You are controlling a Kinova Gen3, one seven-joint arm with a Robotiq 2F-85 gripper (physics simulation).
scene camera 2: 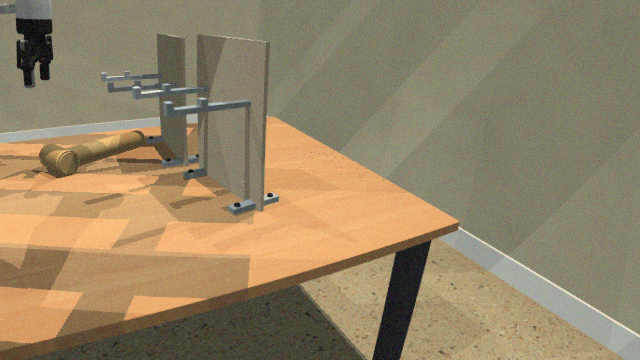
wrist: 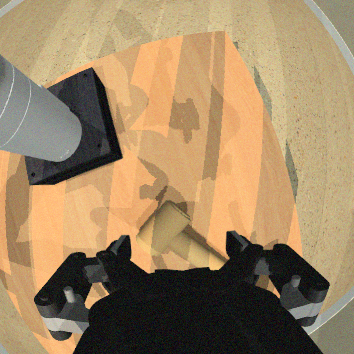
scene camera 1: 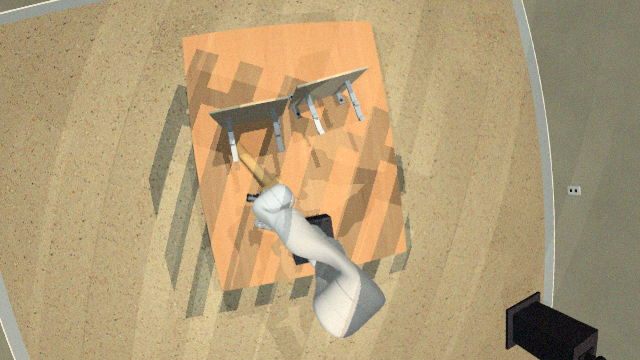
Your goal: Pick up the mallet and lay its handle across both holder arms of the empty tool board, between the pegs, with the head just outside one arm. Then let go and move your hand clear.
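Frame: origin at the arm's base, x ahead, y left, z up, level; centimetres.
Where they show: gripper, fingertip midpoint: [scene camera 2: 38, 83] [wrist: 178, 243]; arm's base, origin of the base link: [wrist: 59, 135].
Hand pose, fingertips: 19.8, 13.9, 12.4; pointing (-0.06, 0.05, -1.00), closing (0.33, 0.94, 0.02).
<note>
Each offset is from my fingertips to the top centre of the thing, as dx, dy, dz. "pt": to the spot under its first point. Level surfaces: height alone.
The wooden mallet {+12.6, +2.8, -15.0} [scene camera 1: 256, 167] [scene camera 2: 107, 147] [wrist: 165, 227] lies on the table. In scene camera 1 its handle end is near the left board's outer arm, and its head is hidden under the robot arm. My gripper [scene camera 2: 37, 82] [wrist: 178, 243] is open and empty, high above the table. In the wrist view the mallet's head shows far below, between the fingertips. The left board [scene camera 1: 250, 111] [scene camera 2: 172, 97] has two empty pegged holder arms [scene camera 1: 232, 142] [scene camera 1: 278, 134]. The right board [scene camera 1: 330, 85] [scene camera 2: 225, 120] also has two empty pegged arms [scene camera 1: 315, 115] [scene camera 1: 354, 101].
The boards stand upright with neighbouring edges close together, and their arms stick out well above the table {dz -21.0} [scene camera 1: 280, 40] [scene camera 2: 350, 215]. The robot's black base block [scene camera 1: 325, 225] [wrist: 100, 125] is near the table's front edge. Small bolted feet {pt +34.5, -41.0, -19.8} [scene camera 2: 242, 206] hold the boards.
</note>
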